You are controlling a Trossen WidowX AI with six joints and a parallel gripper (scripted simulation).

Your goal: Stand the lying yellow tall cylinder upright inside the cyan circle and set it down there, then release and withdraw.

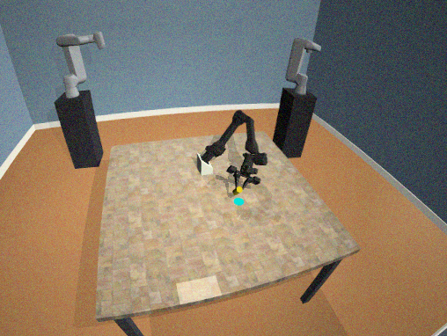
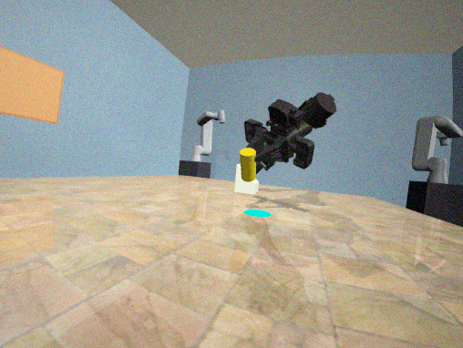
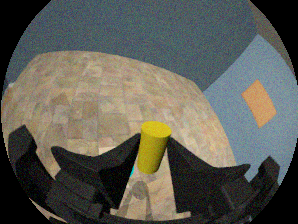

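My gripper tip is now 30 mm past the cyan circle, 20 mm to the right of it and 120 mm above it. Also, from my gripper tip: yellow cylinder (10 mm behind, 20 mm below).
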